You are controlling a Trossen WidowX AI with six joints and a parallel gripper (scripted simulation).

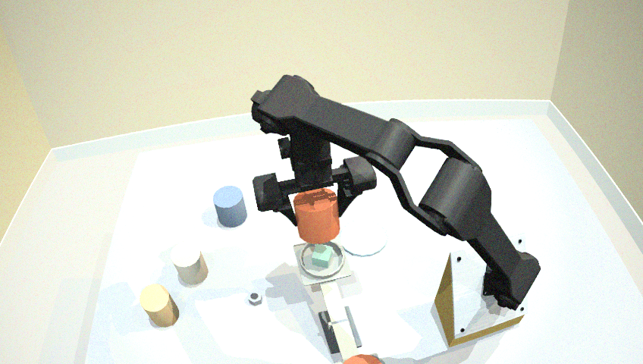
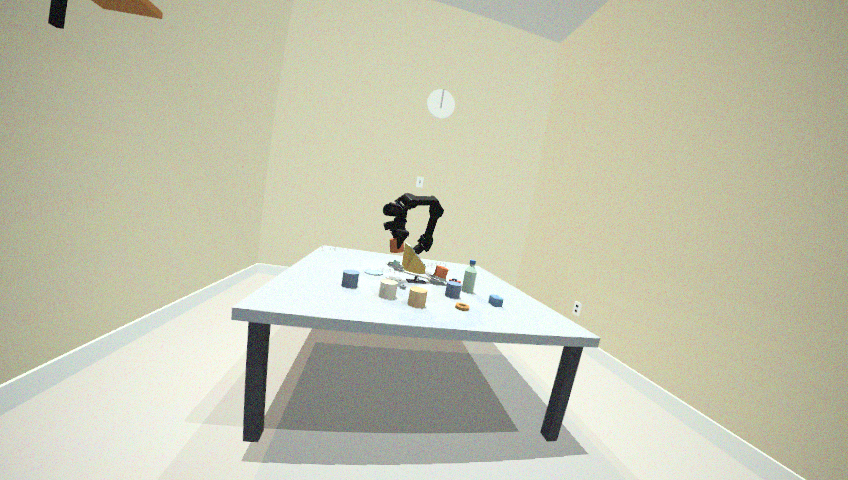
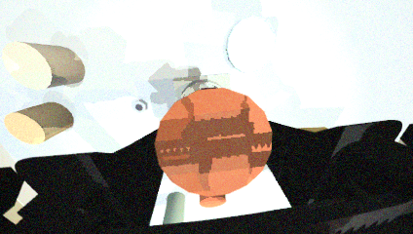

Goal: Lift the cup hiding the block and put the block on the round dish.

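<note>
Now: the small green block 1 cm to the left of my gripper tip and 8 cm below it. From my gripper tip the other things lie so: small grey nut 13 cm ahead, 6 cm to the left, 16 cm below; then round dish 9 cm behind, 10 cm to the right, 17 cm below; then small balance 3 cm behind, 13 cm to the left, 13 cm below.
</note>
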